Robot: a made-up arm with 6 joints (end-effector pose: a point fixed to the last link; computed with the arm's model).
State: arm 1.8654 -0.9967 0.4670 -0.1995 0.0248 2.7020
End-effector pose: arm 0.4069 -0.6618 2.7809 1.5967 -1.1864 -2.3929
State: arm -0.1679 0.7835 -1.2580 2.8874 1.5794 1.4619
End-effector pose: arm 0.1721 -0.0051 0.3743 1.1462 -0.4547 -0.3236
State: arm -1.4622 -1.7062 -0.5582 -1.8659 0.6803 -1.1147
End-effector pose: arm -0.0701 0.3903 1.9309 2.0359 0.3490 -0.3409
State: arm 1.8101 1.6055 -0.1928 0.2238 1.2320 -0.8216
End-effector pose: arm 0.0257 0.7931 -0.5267 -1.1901 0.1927 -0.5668
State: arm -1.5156 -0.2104 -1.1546 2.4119 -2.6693 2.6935
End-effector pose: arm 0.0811 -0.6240 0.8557 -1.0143 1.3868 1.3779
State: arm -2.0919 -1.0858 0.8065 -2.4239 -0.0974 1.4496
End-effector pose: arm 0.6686 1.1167 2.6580 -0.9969 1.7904 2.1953
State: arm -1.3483 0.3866 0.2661 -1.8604 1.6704 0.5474
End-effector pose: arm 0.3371 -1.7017 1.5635 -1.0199 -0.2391 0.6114
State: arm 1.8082 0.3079 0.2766 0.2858 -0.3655 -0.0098
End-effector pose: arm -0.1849 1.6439 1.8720 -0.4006 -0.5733 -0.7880
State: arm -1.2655 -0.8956 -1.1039 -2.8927 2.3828 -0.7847
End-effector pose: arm 0.2024 -0.4633 1.2175 -1.2768 0.3649 -0.5530
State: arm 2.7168 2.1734 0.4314 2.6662 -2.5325 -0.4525
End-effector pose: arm -0.5983 0.2176 -1.0687 1.9800 -1.4986 -1.4854
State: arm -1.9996 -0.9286 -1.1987 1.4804 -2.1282 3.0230
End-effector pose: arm -0.2252 -0.4049 1.2836 -1.1005 0.9144 -0.0929
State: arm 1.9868 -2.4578 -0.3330 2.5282 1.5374 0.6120
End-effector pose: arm 0.5847 -1.3626 1.1707 -1.7469 1.1646 0.8738
